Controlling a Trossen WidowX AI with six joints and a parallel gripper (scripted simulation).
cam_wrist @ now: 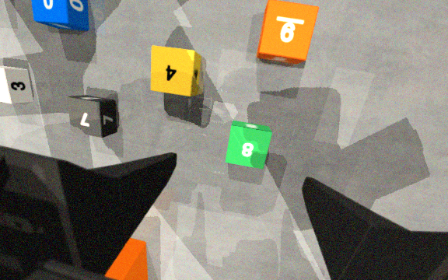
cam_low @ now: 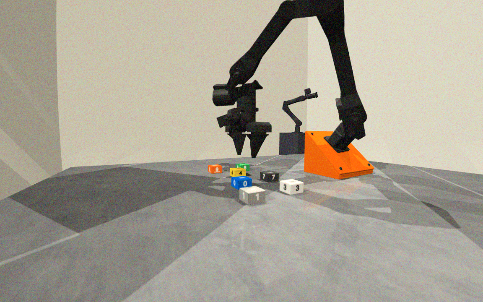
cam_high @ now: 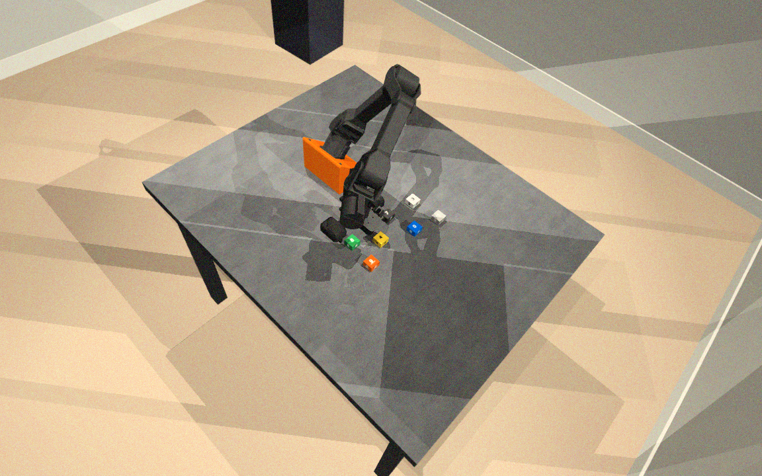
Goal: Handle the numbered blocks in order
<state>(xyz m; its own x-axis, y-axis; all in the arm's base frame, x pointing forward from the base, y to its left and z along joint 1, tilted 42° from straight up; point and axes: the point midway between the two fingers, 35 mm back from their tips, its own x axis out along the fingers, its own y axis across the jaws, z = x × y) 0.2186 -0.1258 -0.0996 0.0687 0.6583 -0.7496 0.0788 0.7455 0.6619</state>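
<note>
Right now my gripper tip is 1 cm short of the green block, 1 cm to the left of it and 3 cm above it. Round my gripper tip: orange block (9 cm ahead, 2 cm to the right, 3 cm below); then black 7 block (2 cm ahead, 14 cm to the left, 3 cm below); then yellow 4 block (6 cm ahead, 6 cm to the left, 3 cm below).
</note>
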